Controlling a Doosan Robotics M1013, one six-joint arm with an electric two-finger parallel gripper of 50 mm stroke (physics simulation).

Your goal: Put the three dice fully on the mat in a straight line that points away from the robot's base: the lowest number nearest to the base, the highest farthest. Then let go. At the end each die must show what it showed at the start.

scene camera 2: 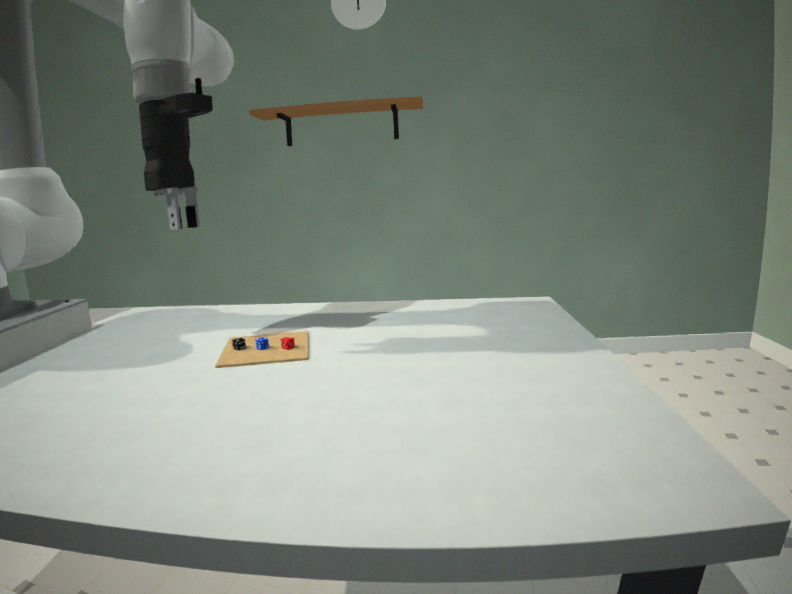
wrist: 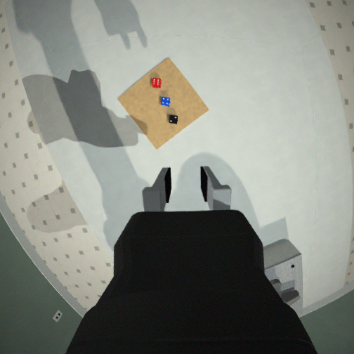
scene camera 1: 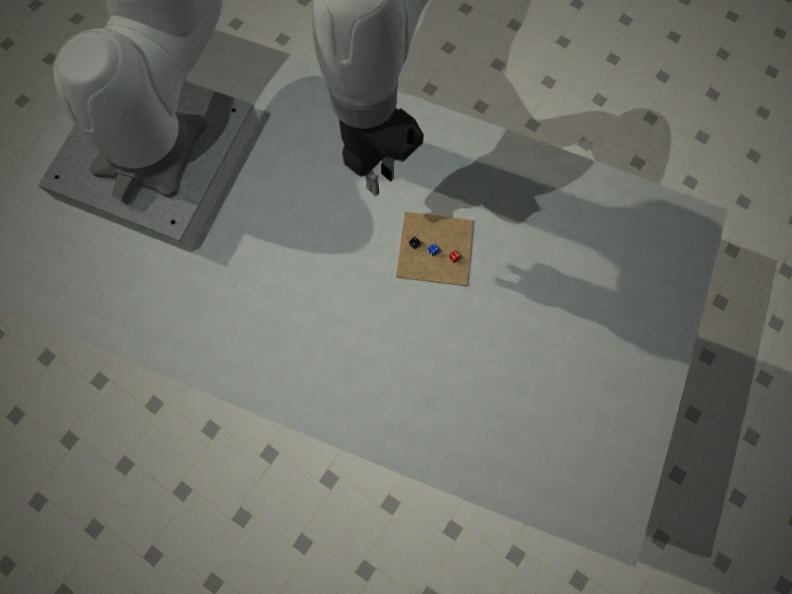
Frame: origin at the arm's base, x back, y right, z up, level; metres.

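Seen in the pictures: gripper, fingertip midpoint: (scene camera 2: 185,228) (scene camera 1: 380,183); arm's base at its link origin: (scene camera 1: 150,147).
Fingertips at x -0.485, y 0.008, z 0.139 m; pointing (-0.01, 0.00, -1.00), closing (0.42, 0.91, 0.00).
Pixels of each thing's top centre, then the offset from my fingertips to it. Level surfaces: height alone.
- black die at its top centre: (scene camera 2: 238,339) (scene camera 1: 414,241) dz -0.184, dx -0.072, dy +0.011 m
- blue die at its top centre: (scene camera 2: 261,339) (scene camera 1: 433,248) dz -0.184, dx -0.112, dy +0.014 m
- red die at its top centre: (scene camera 2: 287,338) (scene camera 1: 454,255) dz -0.184, dx -0.155, dy +0.016 m
- tan mat at its top centre: (scene camera 2: 265,346) (scene camera 1: 435,247) dz -0.200, dx -0.115, dy +0.006 m
- white table at its surface level: dz -0.204 m
The black die (scene camera 1: 414,242) (scene camera 2: 238,343) (wrist: 173,119), the blue die (scene camera 1: 433,250) (scene camera 2: 261,343) (wrist: 165,101) and the red die (scene camera 1: 454,256) (scene camera 2: 287,343) (wrist: 156,83) lie apart on the tan mat (scene camera 1: 435,274) (scene camera 2: 268,358) (wrist: 186,92), all fully on it. They form a nearly straight row pointing away from the base: black nearest, blue in the middle, red farthest. In the wrist view red shows six pips on top and blue four; black seems to show two, but its pips are small. My gripper (scene camera 1: 380,184) (scene camera 2: 183,225) (wrist: 185,177) is open and empty, high above the table on the base side of the mat.
The robot's base plate (scene camera 1: 153,214) (wrist: 296,260) stands on the white table (scene camera 1: 319,358) (scene camera 2: 409,447) at the base end. A wooden wall shelf (scene camera 2: 339,107) hangs on the green wall behind. Shadows of the arm fall across the table and a corner of the mat.
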